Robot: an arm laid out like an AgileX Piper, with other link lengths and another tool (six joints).
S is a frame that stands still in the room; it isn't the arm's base.
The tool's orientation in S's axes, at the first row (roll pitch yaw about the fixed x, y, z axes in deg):
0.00 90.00 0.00
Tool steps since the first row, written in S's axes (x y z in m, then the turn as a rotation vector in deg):
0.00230 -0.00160 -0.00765 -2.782 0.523 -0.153
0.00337 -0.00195 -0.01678 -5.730 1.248 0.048
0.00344 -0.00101 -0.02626 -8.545 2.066 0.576
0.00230 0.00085 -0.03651 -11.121 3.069 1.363
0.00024 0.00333 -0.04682 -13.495 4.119 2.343
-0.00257 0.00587 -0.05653 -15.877 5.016 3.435
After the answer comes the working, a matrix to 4 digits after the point.
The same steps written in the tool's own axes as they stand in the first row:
0.00765 -0.00160 0.00230 0.153 0.523 -2.782
0.01678 -0.00195 0.00337 -0.048 1.248 -5.730
0.02626 -0.00101 0.00344 -0.576 2.066 -8.545
0.03651 0.00085 0.00230 -1.363 3.069 -11.121
0.04682 0.00333 0.00024 -2.343 4.119 -13.495
0.05653 0.00587 -0.00257 -3.435 5.016 -15.877

The tool's axes in the first row as the columns of a matrix, in S's axes (rounded; the answer above uses it unrounded):
0.0000 0.0000 1.0000
0.0000 1.0000 0.0000
-1.0000 0.0000 0.0000

